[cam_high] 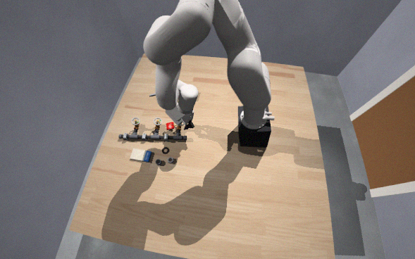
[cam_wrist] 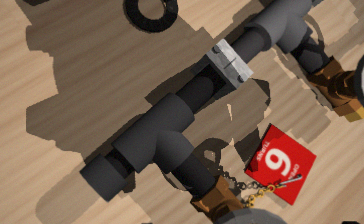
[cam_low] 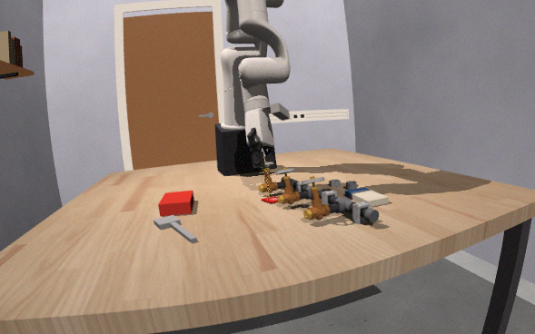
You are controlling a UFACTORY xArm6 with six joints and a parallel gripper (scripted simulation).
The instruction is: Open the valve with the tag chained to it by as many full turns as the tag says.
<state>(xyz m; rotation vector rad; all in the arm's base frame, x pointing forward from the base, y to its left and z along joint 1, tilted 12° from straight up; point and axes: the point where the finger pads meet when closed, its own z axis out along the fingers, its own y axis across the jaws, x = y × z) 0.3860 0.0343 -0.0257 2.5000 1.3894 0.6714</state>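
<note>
My gripper is now 8 cm short of the red tag, 8 cm above it and 1 cm to the left of it. Round my hand: grey hammer-like tool (24 cm to the right, 21 cm ahead, 8 cm below); then grey box (21 cm to the left, 19 cm ahead, 7 cm below); then red box (25 cm to the right, 7 cm below, 5 cm ahead).
</note>
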